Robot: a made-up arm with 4 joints.
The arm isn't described. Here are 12 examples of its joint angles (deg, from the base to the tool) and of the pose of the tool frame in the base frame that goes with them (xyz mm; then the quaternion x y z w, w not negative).
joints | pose
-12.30 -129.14 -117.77 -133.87 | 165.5 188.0 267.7 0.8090 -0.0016 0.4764 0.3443
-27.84 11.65 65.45 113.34 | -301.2 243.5 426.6 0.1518 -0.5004 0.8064 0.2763
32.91 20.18 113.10 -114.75 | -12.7 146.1 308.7 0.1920 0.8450 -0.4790 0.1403
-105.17 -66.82 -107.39 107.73 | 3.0 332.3 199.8 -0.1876 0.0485 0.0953 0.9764
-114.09 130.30 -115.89 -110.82 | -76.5 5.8 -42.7 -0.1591 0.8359 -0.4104 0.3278
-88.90 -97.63 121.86 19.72 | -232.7 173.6 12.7 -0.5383 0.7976 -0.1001 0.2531
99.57 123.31 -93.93 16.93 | 105.7 130.2 323.6 0.2073 -0.2006 0.7488 0.5967
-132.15 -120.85 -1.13 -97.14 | -290.5 222.1 -29.0 -0.8603 -0.2983 0.3923 0.1301
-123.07 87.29 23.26 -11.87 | -207.0 251.0 -169.3 -0.4644 -0.6081 0.4005 0.5042
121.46 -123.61 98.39 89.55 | 338.9 274.3 -27.9 -0.2726 0.1904 0.0948 0.9383
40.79 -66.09 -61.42 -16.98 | 275.6 260.2 144.6 -0.6341 0.4232 -0.3725 0.5293
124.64 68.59 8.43 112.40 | 449.0 221.5 169.3 0.9148 -0.0204 0.4029 0.0203
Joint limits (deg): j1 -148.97..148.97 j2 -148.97..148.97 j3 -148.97..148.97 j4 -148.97..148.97
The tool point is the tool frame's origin. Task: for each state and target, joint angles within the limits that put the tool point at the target. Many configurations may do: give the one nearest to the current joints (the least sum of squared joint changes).
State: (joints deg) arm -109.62 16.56 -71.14 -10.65
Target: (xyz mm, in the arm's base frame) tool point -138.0 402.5 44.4
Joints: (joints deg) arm -83.41 27.07 -96.32 -21.04
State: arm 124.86 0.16 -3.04 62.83
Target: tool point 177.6 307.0 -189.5
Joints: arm 137.62 -27.83 23.63 12.43
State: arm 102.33 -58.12 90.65 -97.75
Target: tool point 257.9 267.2 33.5
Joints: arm 127.17 -55.07 58.90 -104.71
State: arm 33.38 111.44 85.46 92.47
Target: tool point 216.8 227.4 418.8
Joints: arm 32.87 141.67 94.59 76.80
